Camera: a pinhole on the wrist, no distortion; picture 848 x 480 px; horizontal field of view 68.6 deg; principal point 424.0 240.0 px. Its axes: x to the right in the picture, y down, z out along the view. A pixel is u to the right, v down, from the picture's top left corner.
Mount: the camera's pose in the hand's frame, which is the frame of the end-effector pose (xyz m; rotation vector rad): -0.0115 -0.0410 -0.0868 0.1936 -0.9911 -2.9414
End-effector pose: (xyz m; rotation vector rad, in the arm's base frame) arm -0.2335 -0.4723 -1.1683 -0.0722 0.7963 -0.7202
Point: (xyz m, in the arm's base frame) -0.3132 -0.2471 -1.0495
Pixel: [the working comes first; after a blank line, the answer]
In the camera's frame: 0.2208 -0.0575 0.1655

outside the picture
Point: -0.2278 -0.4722 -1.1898
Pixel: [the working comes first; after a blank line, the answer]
In the camera's frame: -0.0391 0.0046 0.0867

144 273
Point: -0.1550 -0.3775 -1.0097
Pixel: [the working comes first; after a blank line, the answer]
In the camera's frame: 0.0755 0.0570 0.2622

603 375
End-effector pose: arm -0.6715 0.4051 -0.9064 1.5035 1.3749 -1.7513
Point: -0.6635 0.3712 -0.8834
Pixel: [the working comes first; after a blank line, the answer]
In the camera's frame: 0.0050 0.0255 0.1215

450 370
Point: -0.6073 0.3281 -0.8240
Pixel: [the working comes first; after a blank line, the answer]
In the camera's frame: 0.0835 -0.0026 0.1615

745 230
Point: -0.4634 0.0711 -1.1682
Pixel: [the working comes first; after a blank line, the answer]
In the camera's frame: -0.1660 -0.1730 0.4991

217 25
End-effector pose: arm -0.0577 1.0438 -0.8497 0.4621 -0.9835 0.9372
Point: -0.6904 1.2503 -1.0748
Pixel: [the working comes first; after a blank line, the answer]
In the camera's frame: 0.1647 -0.4680 0.5611

outside the picture
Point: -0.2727 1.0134 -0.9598
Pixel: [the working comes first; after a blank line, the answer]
In the camera's frame: 0.1124 -0.0710 0.2721

681 78
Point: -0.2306 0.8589 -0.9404
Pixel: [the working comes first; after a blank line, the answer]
In the camera's frame: 0.1542 0.0844 0.2828

763 426
